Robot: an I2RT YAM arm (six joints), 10 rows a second.
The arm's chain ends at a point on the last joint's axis. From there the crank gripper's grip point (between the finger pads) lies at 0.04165 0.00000 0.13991 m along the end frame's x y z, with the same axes.
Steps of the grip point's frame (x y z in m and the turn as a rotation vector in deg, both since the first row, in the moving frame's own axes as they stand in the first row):
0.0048, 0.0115, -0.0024, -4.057, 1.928, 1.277
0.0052, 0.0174, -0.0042, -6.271, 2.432, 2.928
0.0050, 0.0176, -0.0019, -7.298, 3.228, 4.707
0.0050, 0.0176, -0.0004, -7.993, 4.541, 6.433
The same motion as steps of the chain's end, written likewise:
0.0002, 0.0007, -0.0005, -4.057, 1.928, 1.277
-0.0002, 0.0000, -0.0014, -6.271, 2.432, 2.928
-0.0019, -0.0037, 0.0020, -7.298, 3.228, 4.707
-0.0045, -0.0068, 0.0050, -7.993, 4.541, 6.433

